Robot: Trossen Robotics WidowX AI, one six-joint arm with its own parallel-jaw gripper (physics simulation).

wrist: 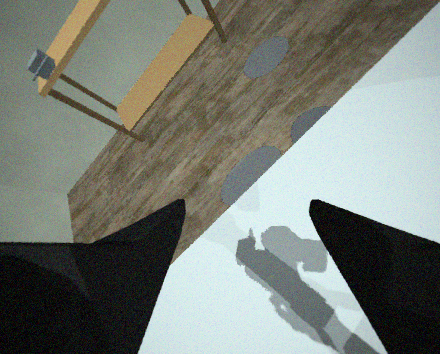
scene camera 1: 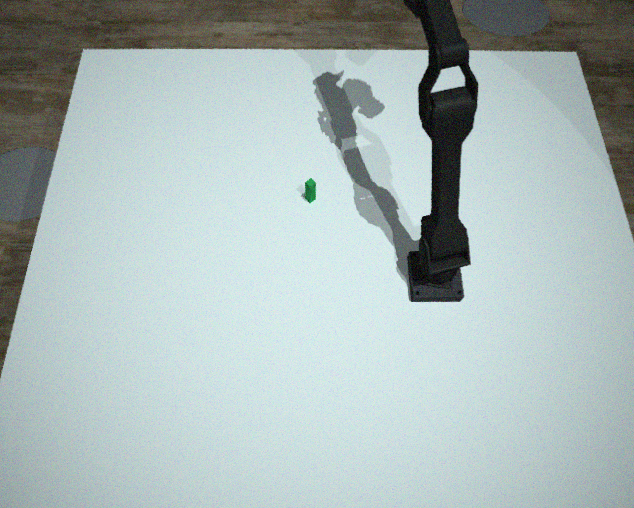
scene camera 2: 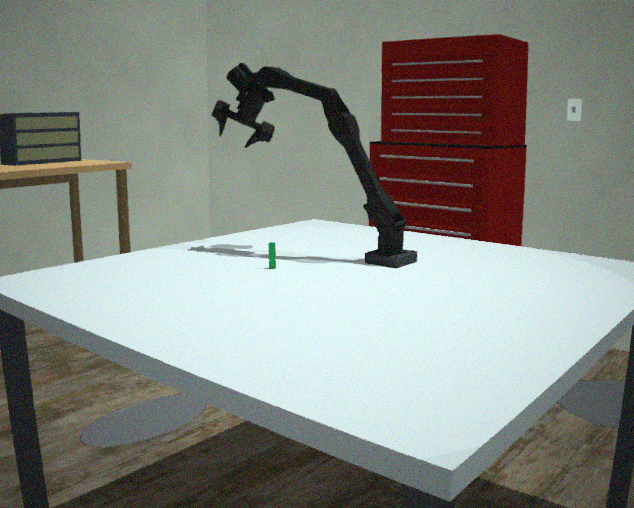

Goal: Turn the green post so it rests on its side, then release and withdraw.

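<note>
The small green post [scene camera 1: 310, 191] [scene camera 2: 272, 256] stands upright on the white table [scene camera 1: 211, 370] [scene camera 2: 317, 328], left of the arm's base in both scene views. It does not show in the wrist view. My gripper [scene camera 2: 233, 141] [wrist: 246, 205] is open, with its two black fingers wide apart and nothing between them. It hangs high above the table, well above the post's height and apart from it. In scene camera 1 the gripper lies outside the frame, past the top edge.
The arm's base [scene camera 1: 436, 288] [scene camera 2: 391, 258] stands on the table. The arm's shadow falls across the table beside the post. A red tool cabinet [scene camera 2: 449, 95] stands behind the table. A wooden bench [scene camera 2: 100, 166] [wrist: 165, 70] with a drawer box [scene camera 2: 47, 138] [wrist: 41, 64] stands off to one side.
</note>
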